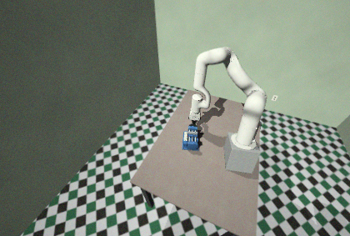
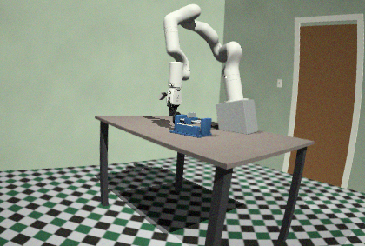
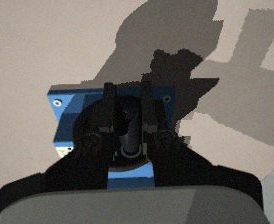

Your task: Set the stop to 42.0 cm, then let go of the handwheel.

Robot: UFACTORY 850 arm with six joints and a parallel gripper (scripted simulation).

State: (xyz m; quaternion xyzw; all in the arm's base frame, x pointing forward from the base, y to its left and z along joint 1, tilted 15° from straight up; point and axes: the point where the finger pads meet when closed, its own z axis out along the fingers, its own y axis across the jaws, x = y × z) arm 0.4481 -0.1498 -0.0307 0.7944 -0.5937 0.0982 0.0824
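Right now my hand is 2 cm past the stop block, 14 cm to the right of it and 1 cm above it.
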